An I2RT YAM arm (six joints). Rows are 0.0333 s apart.
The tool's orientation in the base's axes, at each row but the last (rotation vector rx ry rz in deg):
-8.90 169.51 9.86
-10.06 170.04 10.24
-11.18 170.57 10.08
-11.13 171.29 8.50
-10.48 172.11 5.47
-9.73 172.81 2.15
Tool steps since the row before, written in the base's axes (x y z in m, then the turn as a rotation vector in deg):
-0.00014 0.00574 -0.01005 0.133 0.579 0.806
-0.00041 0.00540 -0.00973 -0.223 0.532 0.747
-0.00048 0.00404 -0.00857 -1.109 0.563 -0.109
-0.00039 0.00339 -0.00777 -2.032 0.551 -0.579
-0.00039 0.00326 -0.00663 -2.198 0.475 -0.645
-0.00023 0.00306 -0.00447 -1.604 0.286 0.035
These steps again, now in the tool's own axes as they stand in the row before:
0.00140 0.00462 0.01052 -0.328 0.642 -0.695
0.00147 0.00431 0.01016 0.035 0.634 -0.698
0.00135 0.00313 0.00885 1.036 0.696 0.018
0.00112 0.00271 0.00796 2.013 0.767 0.356
0.00089 0.00291 0.00674 2.194 0.709 0.395
0.00043 0.00299 0.00451 1.546 0.467 -0.216

